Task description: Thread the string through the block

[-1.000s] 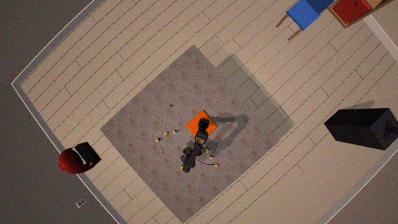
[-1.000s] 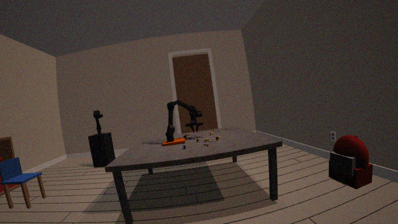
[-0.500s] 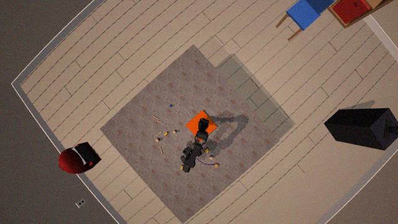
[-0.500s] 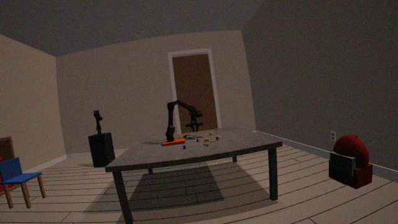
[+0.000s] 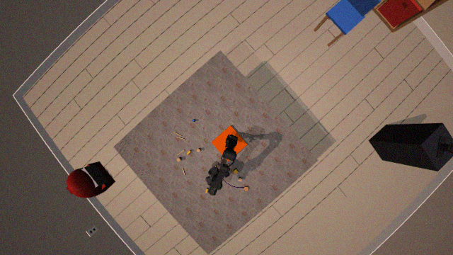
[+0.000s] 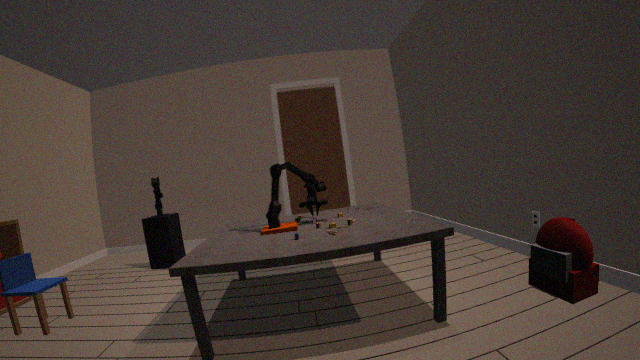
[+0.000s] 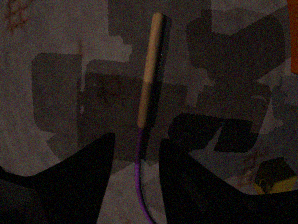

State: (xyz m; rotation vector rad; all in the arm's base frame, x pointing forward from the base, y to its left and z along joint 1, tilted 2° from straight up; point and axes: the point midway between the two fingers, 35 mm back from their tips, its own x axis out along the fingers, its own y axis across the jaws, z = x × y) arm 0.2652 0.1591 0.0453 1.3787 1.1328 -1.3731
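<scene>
My gripper tip is 30 mm above the purple string. Round my gripper tip: round wooden button (260 mm to the left, 100 mm behind, 30 mm below); then blue piece (490 mm to the right, 110 mm behind, 20 mm below); then thin wooden stick (30 mm below, 20 mm to the right, 10 mm behind).
</scene>
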